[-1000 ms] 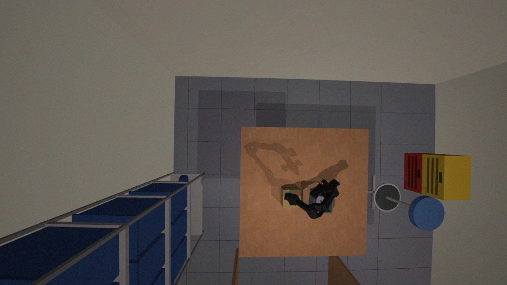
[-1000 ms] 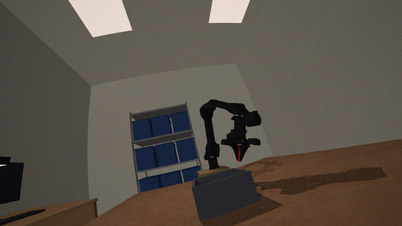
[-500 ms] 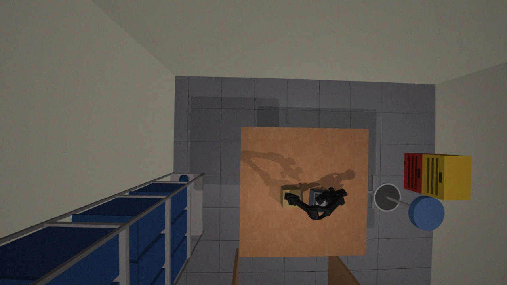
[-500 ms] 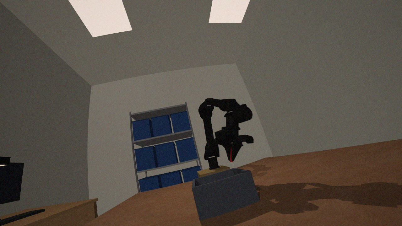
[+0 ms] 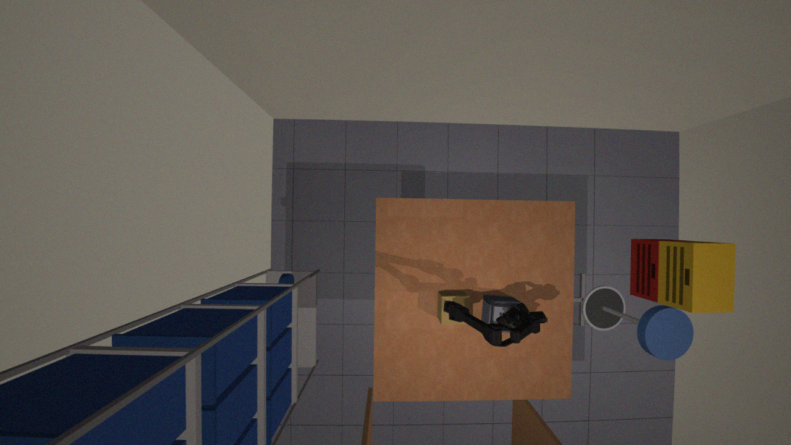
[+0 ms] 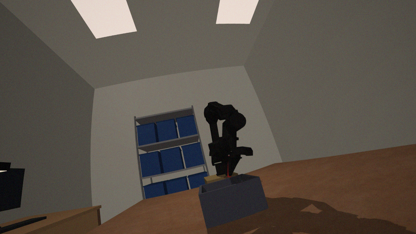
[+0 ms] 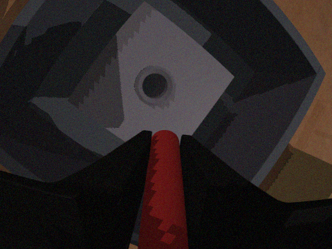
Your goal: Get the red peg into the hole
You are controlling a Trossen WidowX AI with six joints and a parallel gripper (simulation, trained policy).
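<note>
Now: gripper tip 1 cm to the right of the red peg and 3 cm below it. Round my gripper tip: dark grey box: 1 cm ahead, 2 cm to the right, 9 cm below.
</note>
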